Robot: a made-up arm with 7 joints.
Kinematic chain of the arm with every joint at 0, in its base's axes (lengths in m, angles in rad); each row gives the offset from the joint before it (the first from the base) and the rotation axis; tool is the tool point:
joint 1: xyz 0 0 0 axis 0 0.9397 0.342
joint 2: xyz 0 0 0 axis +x
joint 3: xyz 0 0 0 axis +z
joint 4: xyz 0.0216 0 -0.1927 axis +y
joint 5: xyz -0.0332 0 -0.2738 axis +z
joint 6: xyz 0 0 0 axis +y
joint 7: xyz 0 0 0 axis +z
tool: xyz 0 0 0
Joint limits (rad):
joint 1: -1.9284..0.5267
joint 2: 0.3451..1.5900
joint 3: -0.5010..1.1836
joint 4: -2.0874..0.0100
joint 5: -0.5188..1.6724
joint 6: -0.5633..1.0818
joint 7: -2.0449..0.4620
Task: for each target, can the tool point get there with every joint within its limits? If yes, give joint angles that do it. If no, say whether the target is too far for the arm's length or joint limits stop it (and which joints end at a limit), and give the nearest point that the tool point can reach.
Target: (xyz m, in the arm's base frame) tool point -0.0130 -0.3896 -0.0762
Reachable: no: joint limits stop it (at a limit: joint 1, joint 2, joint 3, joint 4) | nearest point -0.0044 -0.2128 0.1959 | short by 0.325 m
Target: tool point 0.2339 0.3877 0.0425
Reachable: yes | joints -0.4964 1.2452 0.4892 -0.7461 1.3402 0.1501 -1.5027
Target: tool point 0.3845 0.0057 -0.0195
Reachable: yes | joints -0.6681 0.4680 -0.1084 -1.4742 1.2088 0.7584 -1.6118
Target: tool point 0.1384 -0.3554 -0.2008
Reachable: no: joint limits stop it (at a limit: joint 2, joint 3, joint 4) | nearest point 0.2311 -0.0866 -0.1508 | short by 0.289 m
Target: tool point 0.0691 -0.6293 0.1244
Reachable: no: too far | nearest point 0.0837 -0.2408 0.2419 | short by 0.406 m
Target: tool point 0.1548 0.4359 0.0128
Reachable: yes | joints -0.2170 1.3592 0.5736 -0.5838 1.2624 -0.2066 -0.0232
